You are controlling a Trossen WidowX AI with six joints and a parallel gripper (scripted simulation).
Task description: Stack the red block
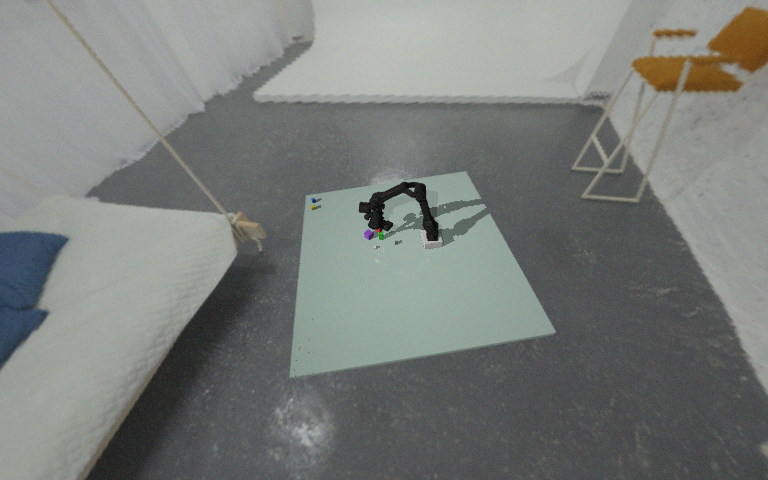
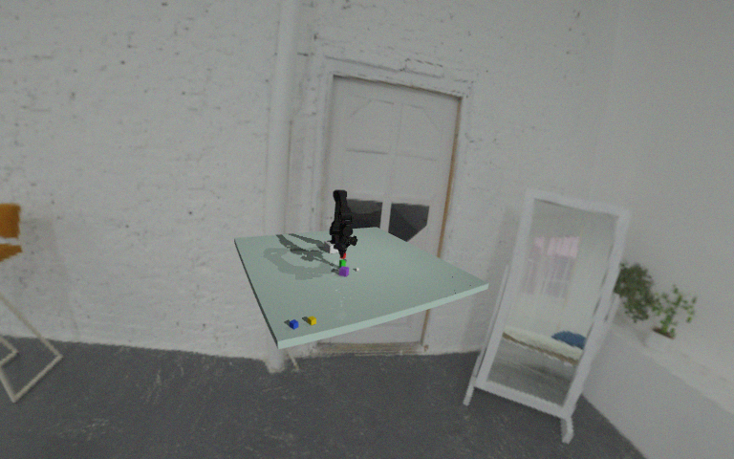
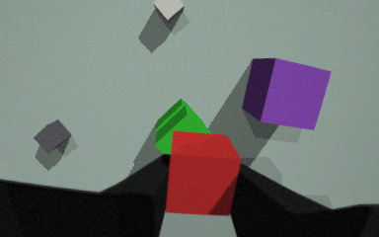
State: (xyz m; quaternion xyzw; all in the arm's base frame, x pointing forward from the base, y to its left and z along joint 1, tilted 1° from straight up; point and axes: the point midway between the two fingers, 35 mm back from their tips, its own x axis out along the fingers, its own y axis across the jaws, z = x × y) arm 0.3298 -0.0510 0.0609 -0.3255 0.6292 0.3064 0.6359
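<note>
The purple cube is 8 cm ahead of my gripper tip, 6 cm below it and 1 cm to the right of it. Also, from my gripper tip: small grey cube 11 cm behind, 7 cm below, 5 cm to the left; red block 1 cm above; small white cube 9 cm to the left, 7 cm below, 3 cm ahead.
</note>
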